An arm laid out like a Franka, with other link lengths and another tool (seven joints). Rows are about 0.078 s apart.
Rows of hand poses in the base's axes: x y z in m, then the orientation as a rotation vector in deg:
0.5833 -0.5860 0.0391 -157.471 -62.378 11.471
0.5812 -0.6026 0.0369 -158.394 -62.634 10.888
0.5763 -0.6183 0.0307 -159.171 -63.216 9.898
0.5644 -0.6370 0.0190 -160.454 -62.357 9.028
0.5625 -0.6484 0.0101 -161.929 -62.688 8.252
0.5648 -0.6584 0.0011 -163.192 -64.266 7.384
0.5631 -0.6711 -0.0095 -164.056 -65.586 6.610
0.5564 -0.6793 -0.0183 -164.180 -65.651 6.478
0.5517 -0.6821 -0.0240 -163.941 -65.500 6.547
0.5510 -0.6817 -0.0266 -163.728 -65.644 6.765
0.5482 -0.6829 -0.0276 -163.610 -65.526 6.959
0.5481 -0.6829 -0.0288 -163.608 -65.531 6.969
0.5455 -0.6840 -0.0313 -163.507 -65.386 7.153
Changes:
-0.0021 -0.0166 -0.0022 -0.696 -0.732 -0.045
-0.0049 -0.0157 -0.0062 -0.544 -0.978 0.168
-0.0119 -0.0187 -0.0117 -0.617 -0.832 -0.837
-0.0019 -0.0114 -0.0089 -1.163 -1.043 -0.109
0.0023 -0.0100 -0.0090 -1.329 -1.216 0.709
-0.0017 -0.0127 -0.0106 -0.943 -0.972 0.622
-0.0067 -0.0082 -0.0088 -0.091 -0.132 0.012
-0.0047 -0.0028 -0.0057 0.235 0.150 -0.042
-0.0007 0.0004 -0.0026 0.079 0.183 0.137
-0.0028 -0.0012 -0.0010 0.085 0.175 -0.044
-0.0001 0.0000 -0.0012 -0.003 0.006 0.004
-0.0026 -0.0011 -0.0025 0.081 0.167 -0.065

